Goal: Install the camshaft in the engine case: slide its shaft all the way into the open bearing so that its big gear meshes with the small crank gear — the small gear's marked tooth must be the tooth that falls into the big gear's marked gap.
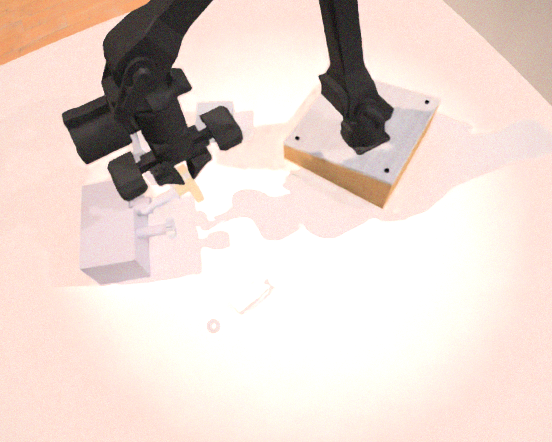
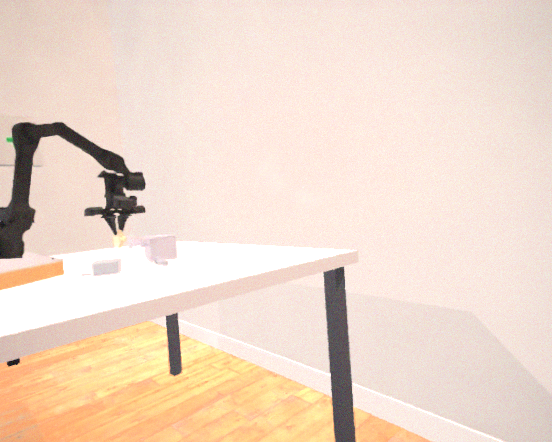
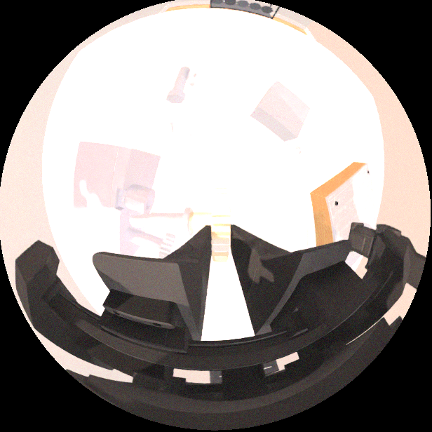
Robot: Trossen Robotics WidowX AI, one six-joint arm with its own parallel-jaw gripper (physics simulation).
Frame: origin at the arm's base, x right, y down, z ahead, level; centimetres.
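Seen in the pictures: gripper, between the fingertips: (image 1: 188, 180) (image 2: 118, 235); arm's base, origin of its link: (image 1: 364, 135) (image 2: 7, 256).
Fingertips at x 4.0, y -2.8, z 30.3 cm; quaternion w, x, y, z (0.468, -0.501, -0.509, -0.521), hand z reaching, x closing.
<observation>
Offsets run from my fingertips to a thing's middle. "pt": to the spot under its first point. Level surfaces: height alone.
My gripper (image 1: 185, 172) (image 2: 119, 230) (image 3: 219, 230) is shut on a yellow handle {pt dx -2.4, dy -0.3, dz -0.2 cm} (image 1: 194, 190) (image 2: 119, 241) (image 3: 220, 254), which I take to be part of the camshaft. A pale shaft {pt dx -0.8, dy +1.3, dz +5.0 cm} (image 1: 162, 201) (image 3: 162, 221) runs from it toward the engine case {dx -0.2, dy +5.9, dz +11.5 cm} (image 1: 107, 225) (image 2: 162, 248) (image 3: 97, 175), a lilac block. The shaft's far end meets the case's side; how deep it sits cannot be told. A thinner stub with the small toothed gear {dx -4.4, dy +3.8, dz +5.5 cm} (image 1: 171, 228) (image 3: 167, 243) stands beside it. The gear marks and any meshing are too washed out to read.
A small grey block {dx +15.4, dy +8.2, dz -9.5 cm} (image 2: 106, 267) (image 3: 282, 107) lies on the table {dy +10.0 cm} (image 2: 250, 270). A pale bolt-like piece {dx -18.4, dy +9.4, dz -1.1 cm} (image 1: 256, 298) (image 3: 179, 85) and a small ring {dx -20.0, dy +9.9, dz +6.1 cm} (image 1: 213, 326) lie apart from the case. An orange-sided box (image 1: 335, 175) (image 3: 320, 215) stands beneath the arm's base.
</observation>
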